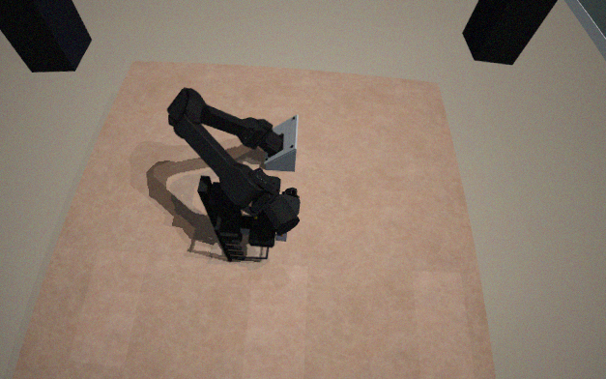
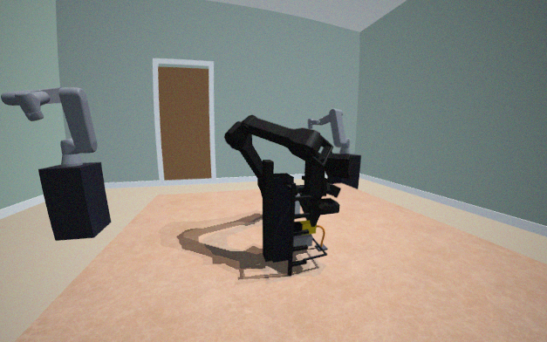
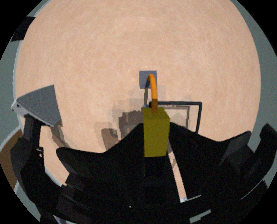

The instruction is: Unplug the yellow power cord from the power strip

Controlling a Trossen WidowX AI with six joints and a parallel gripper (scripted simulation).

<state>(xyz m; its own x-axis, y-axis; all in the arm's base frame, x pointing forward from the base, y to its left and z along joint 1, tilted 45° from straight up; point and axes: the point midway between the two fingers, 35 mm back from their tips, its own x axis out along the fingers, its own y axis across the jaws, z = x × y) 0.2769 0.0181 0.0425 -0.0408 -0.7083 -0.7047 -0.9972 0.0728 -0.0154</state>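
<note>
The yellow plug lies 30 mm to the right of my gripper tip.
</note>
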